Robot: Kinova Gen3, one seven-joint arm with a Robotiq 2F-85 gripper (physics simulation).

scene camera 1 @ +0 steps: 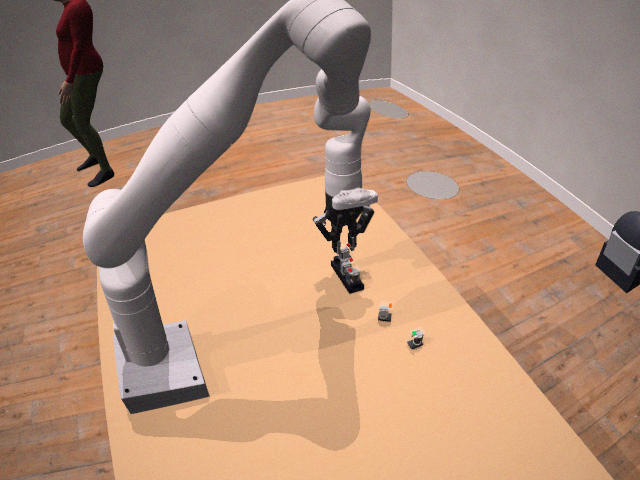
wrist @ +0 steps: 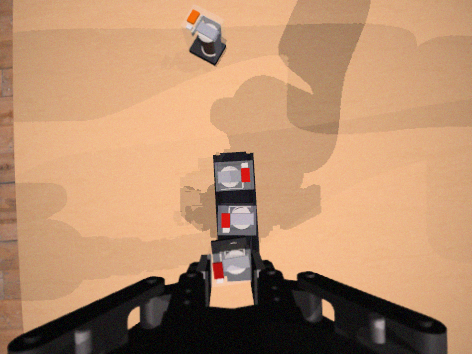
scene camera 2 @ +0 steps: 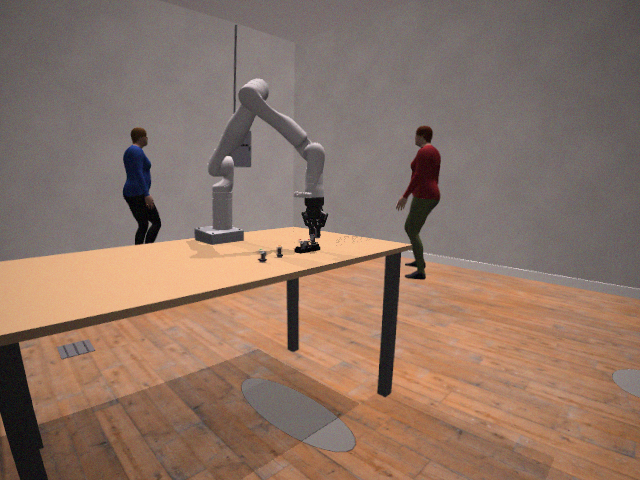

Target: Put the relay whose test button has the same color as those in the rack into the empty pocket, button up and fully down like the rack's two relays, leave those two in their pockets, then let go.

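Places are measured from the arm's base along level axes (x ahead, y right, z down), in millimetres.
Pixels of known places: gripper, fingertip midpoint: [scene camera 1: 344,250] [wrist: 230,267] [scene camera 2: 314,237]; arm's base at its link origin: [scene camera 1: 147,348] [scene camera 2: 222,228].
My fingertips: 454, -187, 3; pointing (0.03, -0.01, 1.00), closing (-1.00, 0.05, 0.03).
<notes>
Ahead of a thing's pixels: the offset from my fingertips to its middle, as dx, dy, dz. Level surfaces: height alone.
My gripper [scene camera 1: 345,246] [scene camera 2: 313,239] [wrist: 230,267] is shut on a grey relay with a red test button {+1, +5, +5} [scene camera 1: 344,253] [wrist: 240,264]. The button faces up. The held relay is at the pocket end of the black rack {-3, +33, +38} [scene camera 1: 355,287] [scene camera 2: 308,249] [wrist: 236,197], farthest from the loose relays. It looks higher than the rack's relays and slightly turned from the rack's line in the wrist view. Its base hides much of the pocket; how deep it sits is unclear. Two red-button relays, the middle one {-3, +33, +23} [wrist: 242,219] and the end one {+0, +65, +23} [wrist: 229,176], sit upright in the rack.
A relay with an orange button {+28, +183, +28} [scene camera 1: 384,312] [scene camera 2: 279,251] [wrist: 208,33] stands on the table {dz +50} [scene camera 1: 248,248] [scene camera 2: 155,273] beyond the rack's other end. A relay with a green button {+59, +272, +28} [scene camera 1: 416,338] [scene camera 2: 262,255] stands farther out. The robot's base [scene camera 1: 165,384] is across the table.
</notes>
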